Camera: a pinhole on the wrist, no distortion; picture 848 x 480 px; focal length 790.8 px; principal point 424.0 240.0 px. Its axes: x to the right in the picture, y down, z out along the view. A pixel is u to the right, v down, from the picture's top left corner.
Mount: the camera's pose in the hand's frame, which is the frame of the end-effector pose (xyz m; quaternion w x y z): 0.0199 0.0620 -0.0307 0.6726 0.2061 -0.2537 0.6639
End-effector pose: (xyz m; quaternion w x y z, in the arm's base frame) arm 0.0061 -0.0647 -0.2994 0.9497 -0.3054 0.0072 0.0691
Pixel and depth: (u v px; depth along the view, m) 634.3 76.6 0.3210
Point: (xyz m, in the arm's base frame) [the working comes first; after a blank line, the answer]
In the camera's frame: 0.0854 -0.0663 0.3210

0.0705 0.0487 -0.0361
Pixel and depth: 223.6 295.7 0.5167
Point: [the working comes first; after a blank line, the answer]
In the camera's frame: -0.1309 0.0364 0.5167

-0.0033 -0.1881 0.1486
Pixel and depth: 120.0 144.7 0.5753
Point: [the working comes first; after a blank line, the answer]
In the camera's frame: -0.2212 -0.0693 0.5753

0.1132 -0.2659 0.2044
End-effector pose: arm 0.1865 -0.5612 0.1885 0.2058 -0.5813 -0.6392 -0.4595
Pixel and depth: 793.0 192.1 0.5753
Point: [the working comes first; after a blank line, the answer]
In the camera's frame: 0.2684 -0.0348 0.5753

0.2677 -0.0593 -0.1195
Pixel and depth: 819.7 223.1 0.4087
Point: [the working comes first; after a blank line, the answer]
In the camera's frame: 0.2045 -0.0087 0.4087

0.2737 -0.2144 -0.0277
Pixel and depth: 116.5 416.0 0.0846
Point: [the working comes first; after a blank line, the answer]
In the camera's frame: -0.0329 0.0188 0.0846

0.1772 -0.5501 0.1726
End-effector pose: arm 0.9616 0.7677 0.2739 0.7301 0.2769 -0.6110 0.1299
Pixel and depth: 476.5 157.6 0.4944
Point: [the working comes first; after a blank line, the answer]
In the camera's frame: 0.0328 -0.0515 0.4944

0.7719 0.3706 0.2948
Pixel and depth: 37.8 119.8 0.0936
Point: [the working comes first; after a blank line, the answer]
In the camera's frame: -0.0457 -0.0142 0.0936

0.9719 0.7287 0.2948
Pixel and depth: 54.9 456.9 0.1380
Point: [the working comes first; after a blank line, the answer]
In the camera's frame: -0.0644 0.0379 0.1380

0.9645 0.6927 0.2342
